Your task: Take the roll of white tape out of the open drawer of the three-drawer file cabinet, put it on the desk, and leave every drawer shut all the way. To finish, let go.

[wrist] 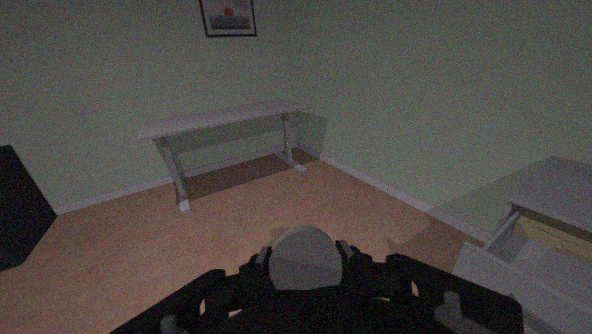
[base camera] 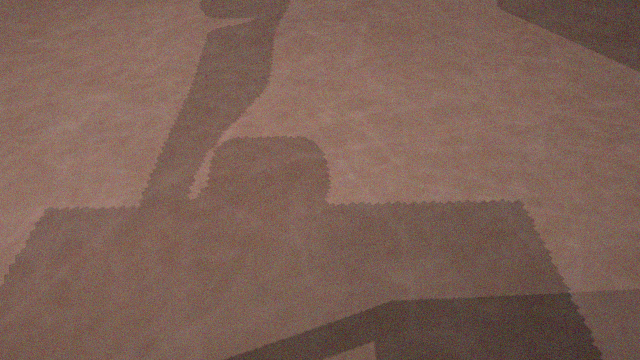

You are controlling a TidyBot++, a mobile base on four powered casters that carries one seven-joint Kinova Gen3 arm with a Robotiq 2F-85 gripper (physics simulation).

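Note:
The roll of white tape [wrist: 306,260] is between the fingertips at the bottom middle of the wrist view, its round face showing in shadow. My gripper [wrist: 304,256] is shut on it and holds it up in the air. The file cabinet [wrist: 557,187] stands at the right edge of the wrist view, partly cut off. Its open drawer [wrist: 510,280] is pulled out, and its lower drawers are mostly hidden. The desk [wrist: 220,119] stands against the wall in the back left, well beyond the gripper. The base camera view does not show the cabinet, the desk or the tape.
A black object [wrist: 22,215] stands at the left edge of the wrist view. A framed picture [wrist: 230,20] hangs on the wall above the desk. Wooden floor [wrist: 125,250] [base camera: 425,125] lies between the gripper and the desk, with shadows across it in the base camera view.

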